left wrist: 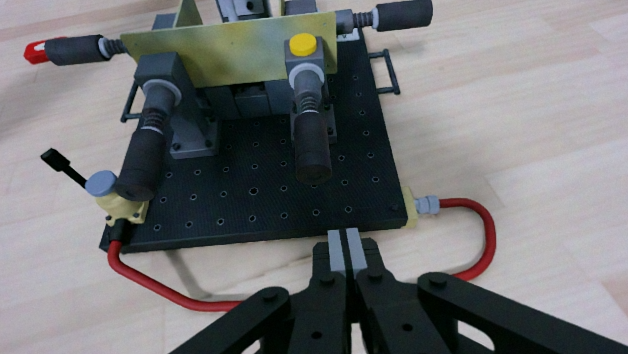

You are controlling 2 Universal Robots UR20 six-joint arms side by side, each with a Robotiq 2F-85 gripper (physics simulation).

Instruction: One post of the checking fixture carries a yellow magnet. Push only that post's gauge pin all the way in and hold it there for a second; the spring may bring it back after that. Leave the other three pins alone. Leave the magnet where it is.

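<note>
The yellow magnet (303, 45) sits on top of the front right post (296, 56). That post's gauge pin (313, 147), with a dark cylindrical grip, points toward the camera. The front left pin (142, 162) sits on its own post (192, 125) and carries no magnet. Another pin (77, 49) sticks out at the far left, with a red part (36, 51) at its end. A further pin (402, 15) sticks out at the upper right. My left gripper (343, 247) is shut and empty, near the fixture's front edge in the picture. My right gripper does not show.
A black perforated base plate (237, 237) carries the posts and a yellow-green panel (225, 60). A valve with a black lever (56, 159) stands at its left corner. A red hose (170, 292) (490, 235) shows on both sides of my gripper. A handle (391, 72) is on the right edge.
</note>
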